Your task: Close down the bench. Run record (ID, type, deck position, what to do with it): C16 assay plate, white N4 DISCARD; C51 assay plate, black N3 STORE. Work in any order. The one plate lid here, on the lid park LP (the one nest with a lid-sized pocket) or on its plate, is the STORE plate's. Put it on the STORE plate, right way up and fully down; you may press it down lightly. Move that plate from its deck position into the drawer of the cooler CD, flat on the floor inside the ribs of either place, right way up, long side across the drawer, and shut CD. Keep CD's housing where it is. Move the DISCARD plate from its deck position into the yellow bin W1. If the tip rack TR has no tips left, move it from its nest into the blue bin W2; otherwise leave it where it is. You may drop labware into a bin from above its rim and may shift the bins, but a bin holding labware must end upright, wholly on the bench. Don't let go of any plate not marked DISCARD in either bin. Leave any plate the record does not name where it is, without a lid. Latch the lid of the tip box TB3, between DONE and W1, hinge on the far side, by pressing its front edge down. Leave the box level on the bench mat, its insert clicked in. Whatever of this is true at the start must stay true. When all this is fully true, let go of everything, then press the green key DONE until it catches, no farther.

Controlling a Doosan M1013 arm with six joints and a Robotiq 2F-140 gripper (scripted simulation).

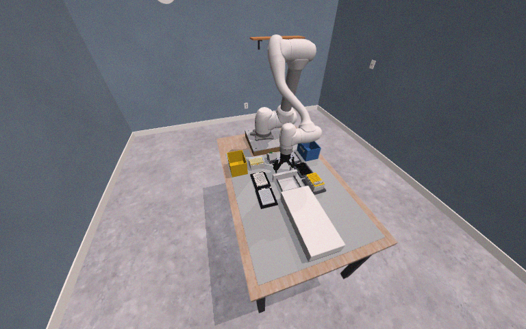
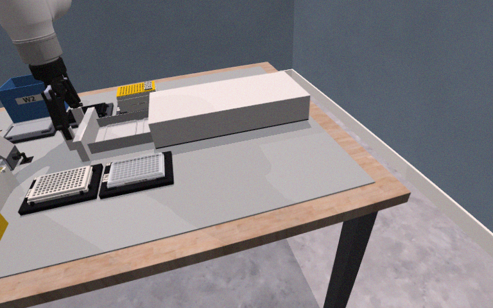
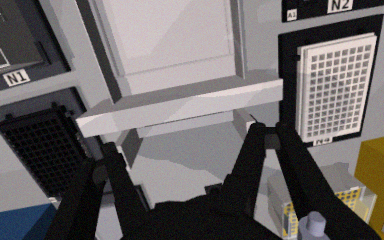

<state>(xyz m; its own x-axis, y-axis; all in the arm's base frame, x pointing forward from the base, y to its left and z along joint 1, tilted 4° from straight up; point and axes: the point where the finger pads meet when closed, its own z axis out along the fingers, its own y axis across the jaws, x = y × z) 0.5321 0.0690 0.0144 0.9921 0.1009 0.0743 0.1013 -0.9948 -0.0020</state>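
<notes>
My hand is 210 mm past the grey plate lid, 130 mm to the right of it and 30 mm above it. The rest, counted from my hand: cooler drawer (140 mm ahead, 10 mm to the left, 20 mm below); then black plate (40 mm behind, 180 mm to the left, 30 mm below); then white plate (10 mm ahead, 190 mm to the right, 30 mm below).
</notes>
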